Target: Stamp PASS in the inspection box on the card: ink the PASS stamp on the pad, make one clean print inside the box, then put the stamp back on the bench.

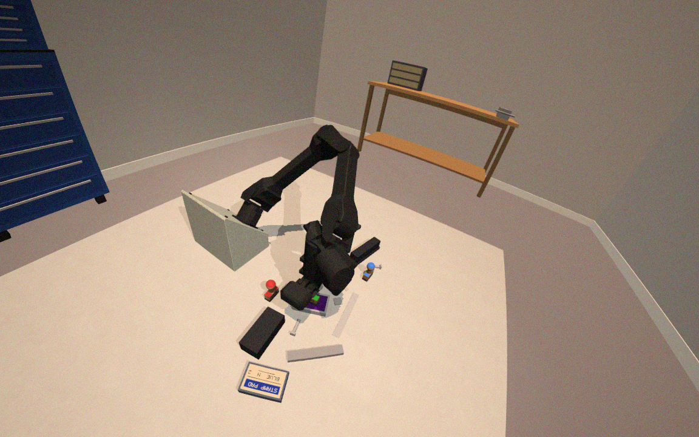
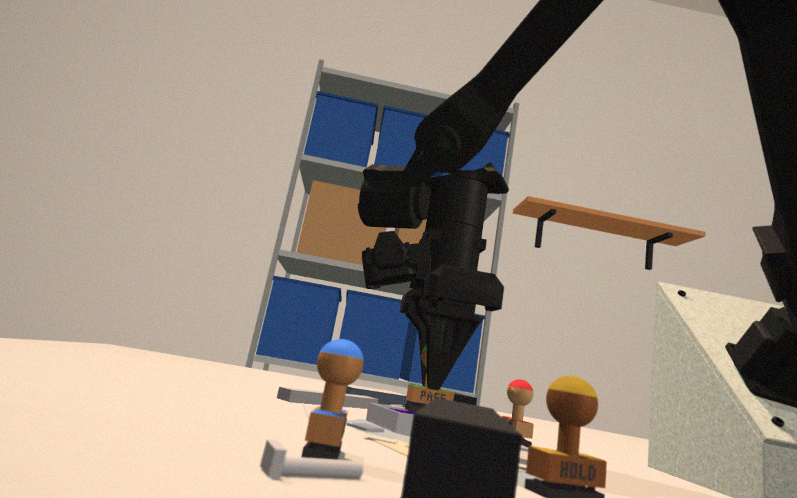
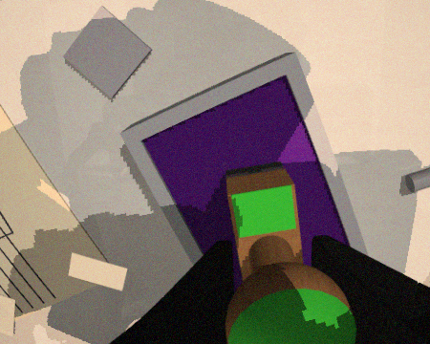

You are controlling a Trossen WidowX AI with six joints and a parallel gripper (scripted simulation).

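The purple ink pad is 30 mm below my gripper tip. The rest, counted from my gripper tip: red-topped stamp (100 mm behind, 60 mm to the right, 20 mm below); then inspection card (110 mm to the left, 40 mm below, 20 mm behind); then long grey bar (100 mm to the right, 100 mm ahead, 30 mm below).
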